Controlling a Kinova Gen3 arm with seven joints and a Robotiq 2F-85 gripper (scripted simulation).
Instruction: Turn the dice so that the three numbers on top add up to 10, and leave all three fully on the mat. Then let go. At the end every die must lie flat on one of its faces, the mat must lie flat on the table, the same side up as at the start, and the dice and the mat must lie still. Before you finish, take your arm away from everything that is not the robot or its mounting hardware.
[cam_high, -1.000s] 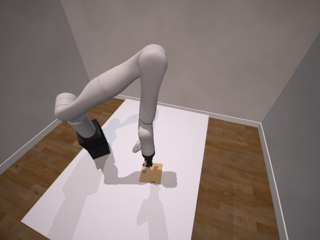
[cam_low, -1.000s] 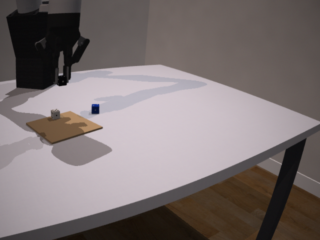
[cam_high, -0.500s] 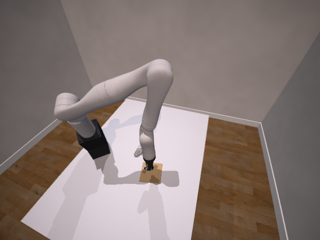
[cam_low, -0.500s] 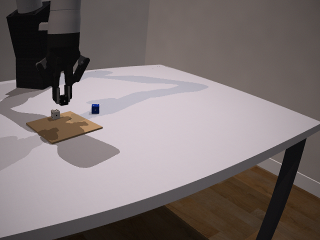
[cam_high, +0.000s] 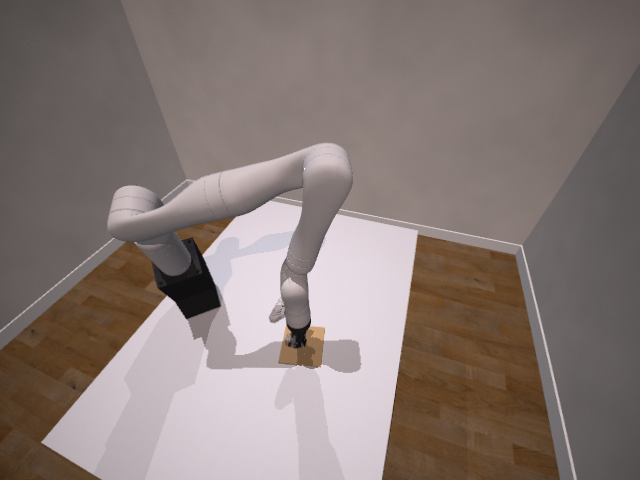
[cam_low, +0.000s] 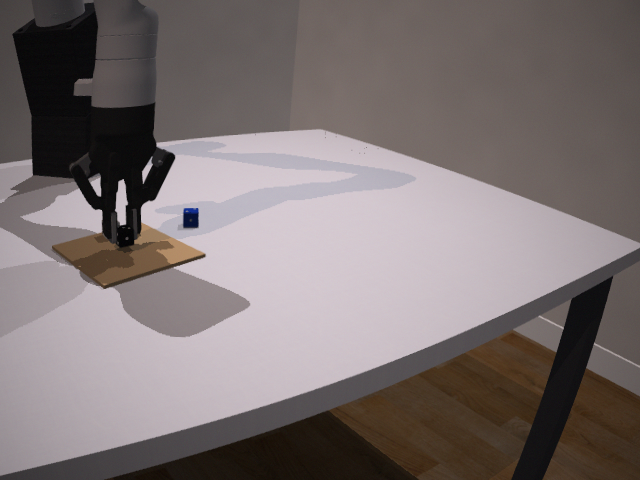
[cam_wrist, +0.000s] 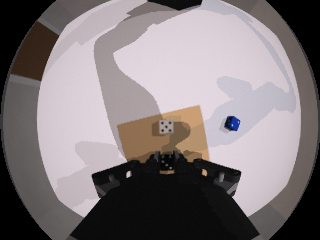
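Right now the black die is 10 mm below my hand and 10 mm ahead of it. Also, from my hand: blue die: 120 mm to the left, 50 mm behind, 20 mm below; then white die: 50 mm behind, 20 mm below; then tan mat: 30 mm below.
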